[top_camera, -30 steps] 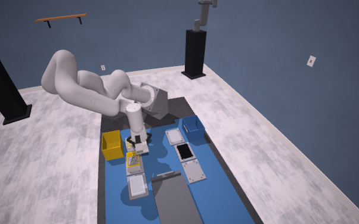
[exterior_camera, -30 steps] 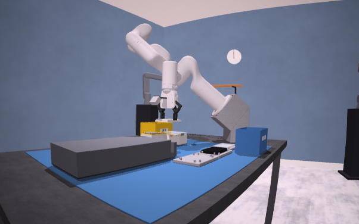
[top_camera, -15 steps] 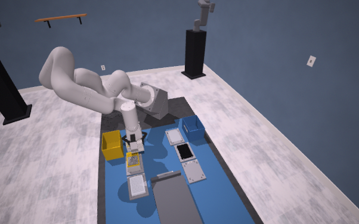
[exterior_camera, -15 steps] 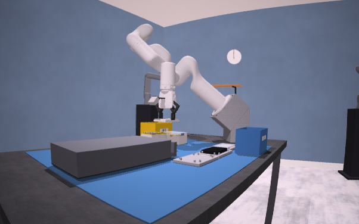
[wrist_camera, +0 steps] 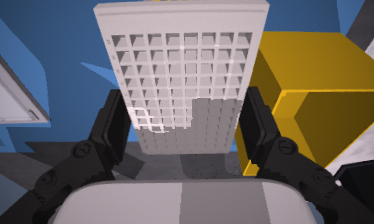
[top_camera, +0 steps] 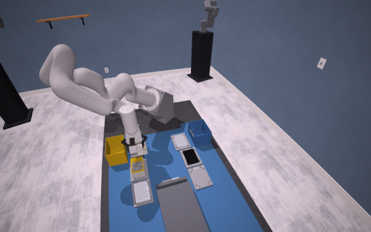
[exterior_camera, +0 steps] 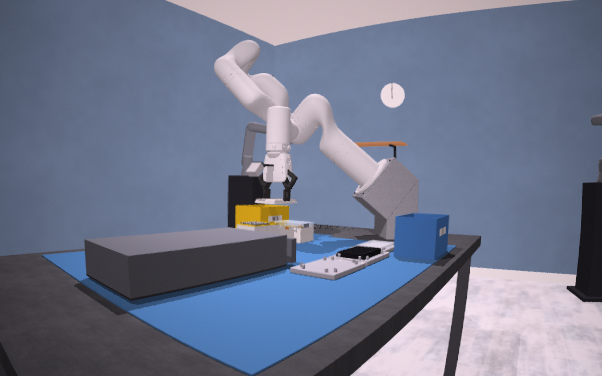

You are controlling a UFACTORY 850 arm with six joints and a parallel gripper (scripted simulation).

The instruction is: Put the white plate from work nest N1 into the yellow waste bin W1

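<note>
Right now the yellow waste bin W1 is 140 mm behind my hand, 120 mm to the right of it and 120 mm below it. Round my hand: yellow tip box 60 mm ahead, 40 mm to the right, 100 mm below; white plate 10 mm below; black plate 160 mm ahead, 340 mm to the left, 140 mm below.
</note>
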